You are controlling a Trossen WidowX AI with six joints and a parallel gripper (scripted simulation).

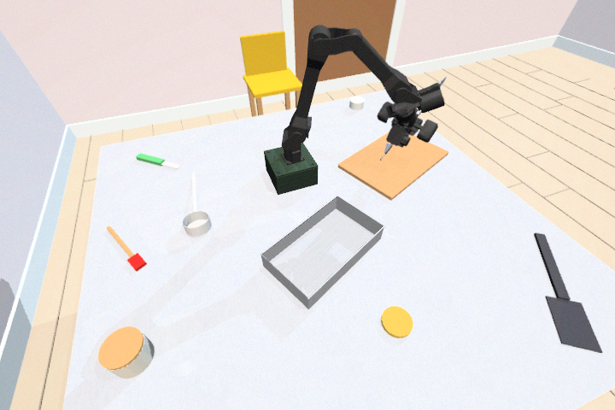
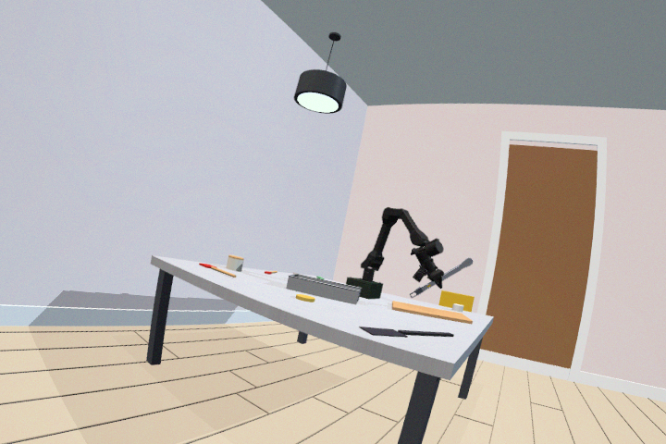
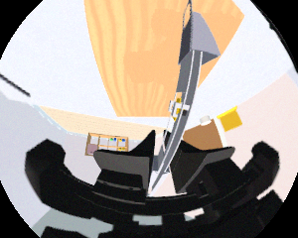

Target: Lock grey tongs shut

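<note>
Right now the wooden board is 3 cm to the right of my gripper tip and 12 cm below it. Round my gripper tip: roasting tin: 26 cm ahead, 45 cm to the right, 10 cm below; then white cup: 41 cm behind, 6 cm to the left, 11 cm below; then black spatula: 61 cm ahead, 3 cm to the left, 12 cm below.
</note>
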